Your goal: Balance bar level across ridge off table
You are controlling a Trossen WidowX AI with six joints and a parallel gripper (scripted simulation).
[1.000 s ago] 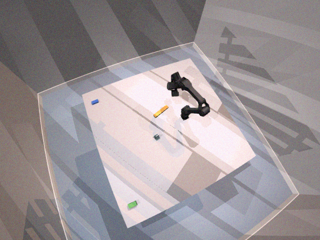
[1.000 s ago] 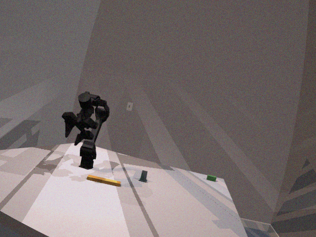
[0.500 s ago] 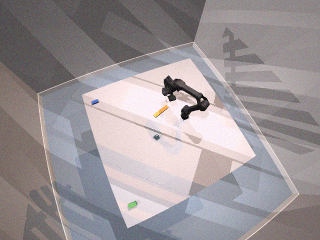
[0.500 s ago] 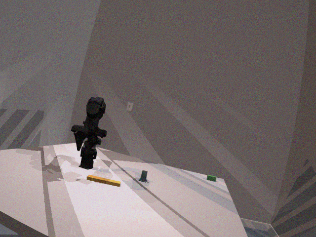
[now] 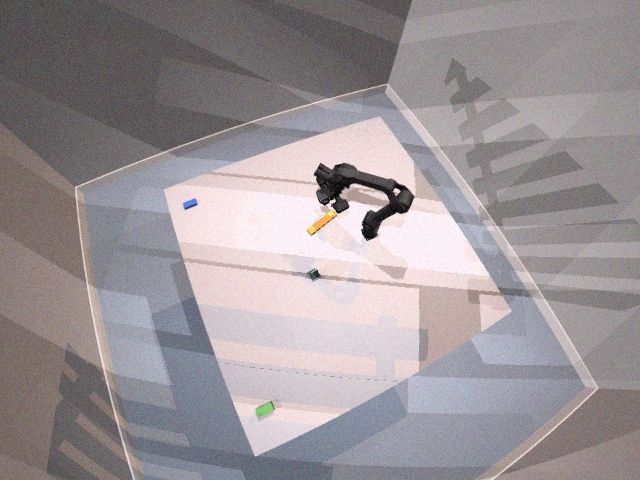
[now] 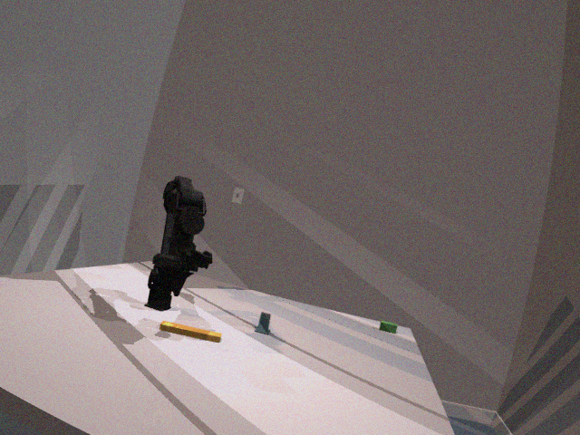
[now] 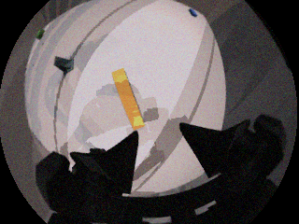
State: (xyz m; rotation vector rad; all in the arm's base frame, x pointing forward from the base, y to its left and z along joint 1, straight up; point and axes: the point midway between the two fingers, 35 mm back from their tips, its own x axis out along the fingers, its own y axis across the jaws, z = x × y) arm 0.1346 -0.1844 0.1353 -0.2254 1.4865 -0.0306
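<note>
My gripper tip is now 50 mm short of the orange bar, 50 mm to the right of it and 90 mm above it. Round my gripper tip: blue block: 600 mm ahead, 310 mm to the right, 90 mm below; green block: 600 mm ahead, 690 mm to the left, 80 mm below.
</note>
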